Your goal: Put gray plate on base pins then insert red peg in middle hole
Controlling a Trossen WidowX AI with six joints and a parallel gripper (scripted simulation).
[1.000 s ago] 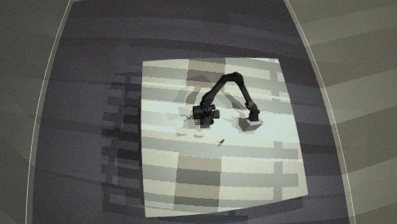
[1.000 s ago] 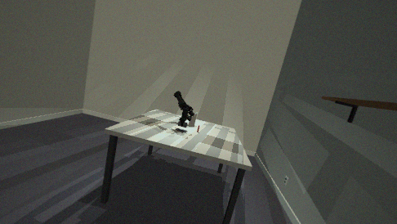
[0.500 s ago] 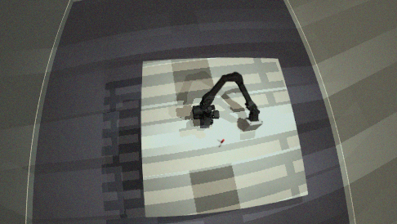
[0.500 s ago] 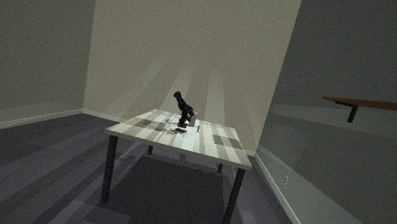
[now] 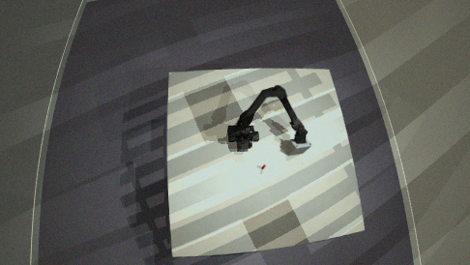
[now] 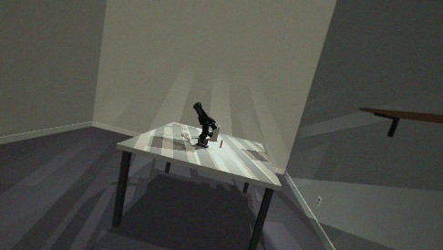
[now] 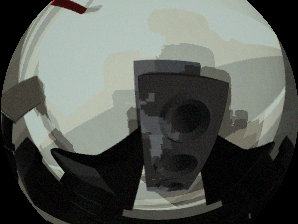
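My gripper tip is now 110 mm past the red peg, 190 mm to the right of it and 10 mm below it. Also, from my gripper tip: gray plate (30 mm above).
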